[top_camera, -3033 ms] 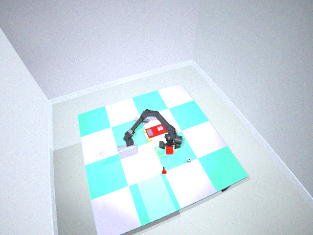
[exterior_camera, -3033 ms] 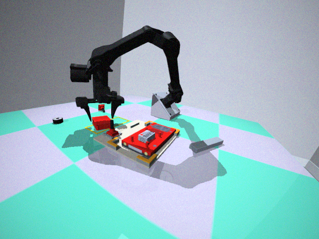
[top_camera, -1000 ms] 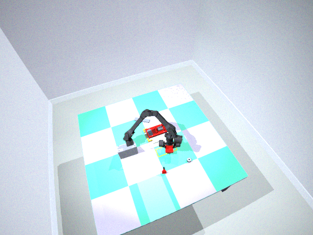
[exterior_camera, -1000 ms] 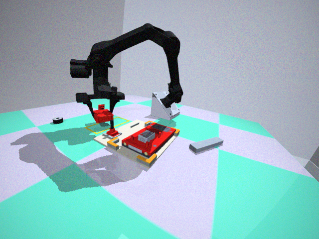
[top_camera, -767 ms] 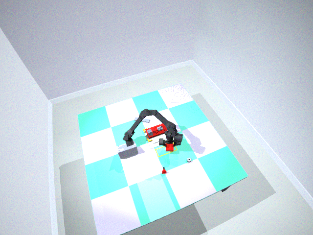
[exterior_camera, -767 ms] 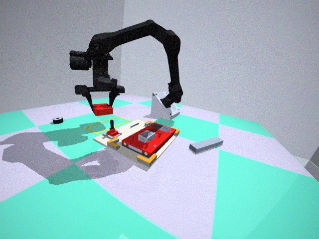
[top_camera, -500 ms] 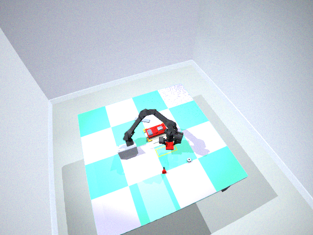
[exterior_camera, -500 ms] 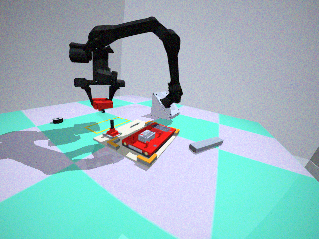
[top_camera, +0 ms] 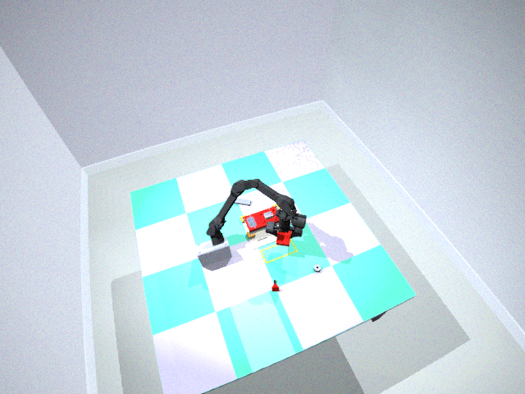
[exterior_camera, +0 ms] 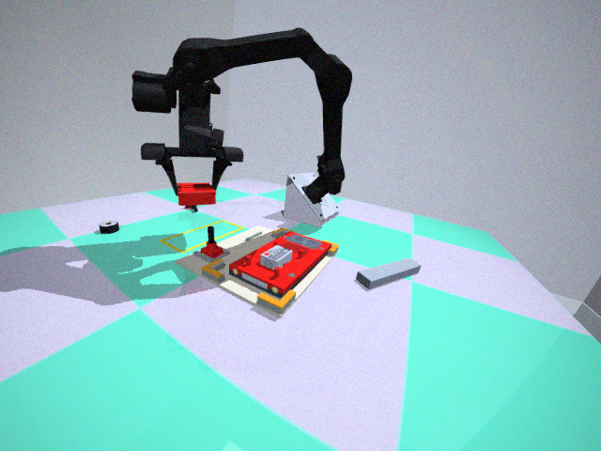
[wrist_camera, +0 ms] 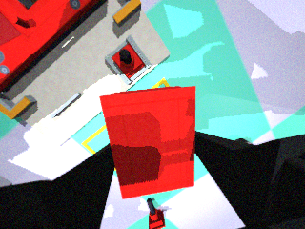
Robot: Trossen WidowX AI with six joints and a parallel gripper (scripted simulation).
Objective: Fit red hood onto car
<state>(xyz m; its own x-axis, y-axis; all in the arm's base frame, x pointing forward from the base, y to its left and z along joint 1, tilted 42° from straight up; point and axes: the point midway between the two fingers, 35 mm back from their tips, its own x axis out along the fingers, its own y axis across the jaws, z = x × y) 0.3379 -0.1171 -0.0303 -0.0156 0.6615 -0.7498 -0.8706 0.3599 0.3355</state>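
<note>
Now: gripper tip 10 mm past the grey engine block, 220 mm to the right of it and 80 mm above it. Round my gripper tip: black wheel: 120 mm ahead, 190 mm to the right, 90 mm below; red hood: 10 mm above; cream jig plate: 30 mm behind, 180 mm to the left, 90 mm below.
</note>
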